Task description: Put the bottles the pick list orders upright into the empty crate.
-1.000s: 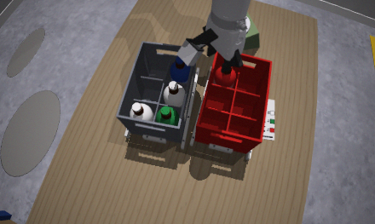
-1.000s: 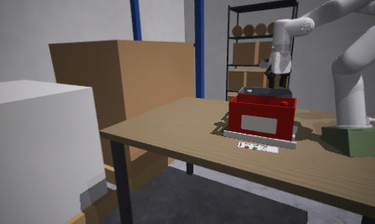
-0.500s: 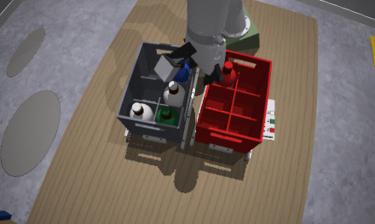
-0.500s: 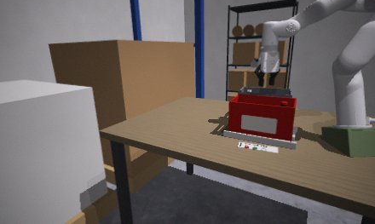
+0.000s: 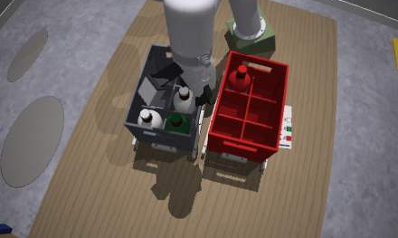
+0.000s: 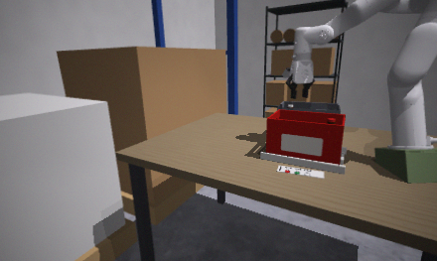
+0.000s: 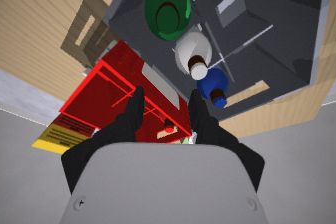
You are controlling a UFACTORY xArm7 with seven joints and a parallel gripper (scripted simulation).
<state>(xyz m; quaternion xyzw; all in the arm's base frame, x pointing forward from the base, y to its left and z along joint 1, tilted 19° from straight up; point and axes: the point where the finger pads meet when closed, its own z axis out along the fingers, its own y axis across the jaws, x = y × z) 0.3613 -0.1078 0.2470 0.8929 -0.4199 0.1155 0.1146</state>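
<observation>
Right now the green bottle is 40 mm ahead of my hand, 50 mm to the right of it and 150 mm below it. Round my hand: red crate (30 mm behind, 160 mm to the left, 160 mm below); blue-label bottle (130 mm behind, 20 mm to the right, 150 mm below); grey crate (50 mm behind, 80 mm to the right, 160 mm below).
</observation>
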